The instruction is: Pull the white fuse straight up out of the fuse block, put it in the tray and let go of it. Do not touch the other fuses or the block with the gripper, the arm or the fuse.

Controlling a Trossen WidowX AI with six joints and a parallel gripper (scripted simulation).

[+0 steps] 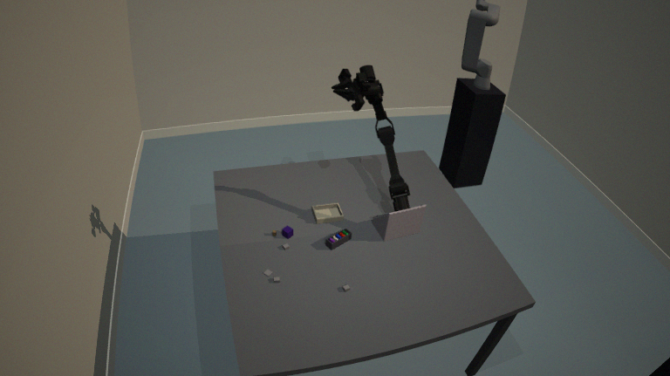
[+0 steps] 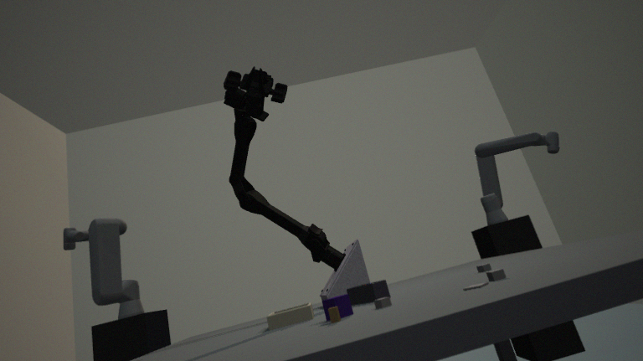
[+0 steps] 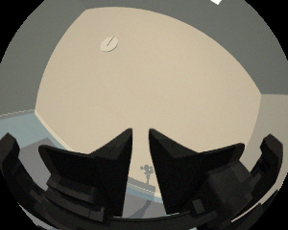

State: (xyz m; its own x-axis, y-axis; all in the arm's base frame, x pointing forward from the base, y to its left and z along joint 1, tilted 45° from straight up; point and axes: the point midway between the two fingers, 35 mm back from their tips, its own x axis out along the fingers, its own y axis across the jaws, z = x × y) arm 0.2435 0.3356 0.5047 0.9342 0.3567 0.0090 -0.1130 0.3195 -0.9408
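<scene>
The white fuse lies 66 cm below my gripper tip, 15 cm to the left of it and 2 cm behind it. The rest, counted from my gripper tip: blue fuse (66 cm below, 14 cm to the left, 4 cm behind); then red fuse (66 cm below, 13 cm to the left, 6 cm behind); then green fuse (66 cm below, 12 cm to the left, 7 cm behind).
</scene>
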